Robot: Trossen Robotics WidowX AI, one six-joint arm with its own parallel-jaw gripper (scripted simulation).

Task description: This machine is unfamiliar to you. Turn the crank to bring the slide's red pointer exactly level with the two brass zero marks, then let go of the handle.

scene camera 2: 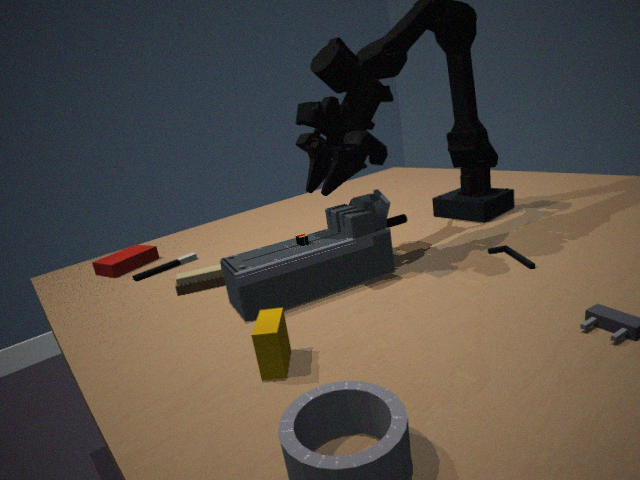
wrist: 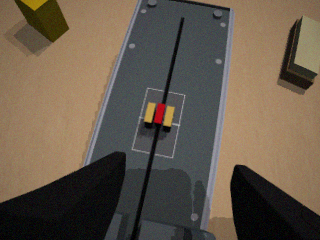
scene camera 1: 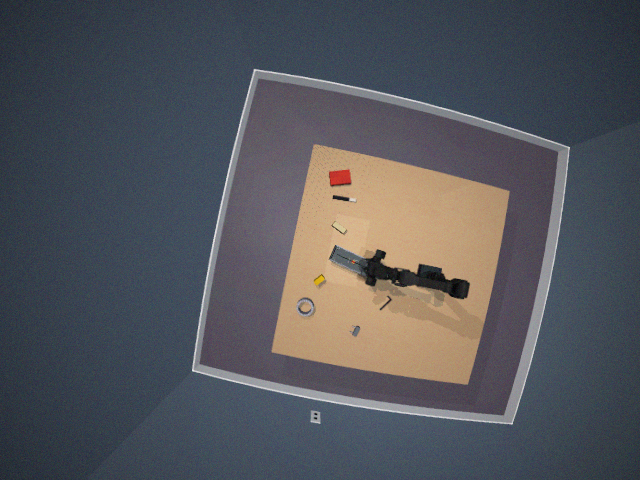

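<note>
Red block, yellow block, tan block, grey slide machine: in sight. My gripper: in sight, wrist view too.
</note>
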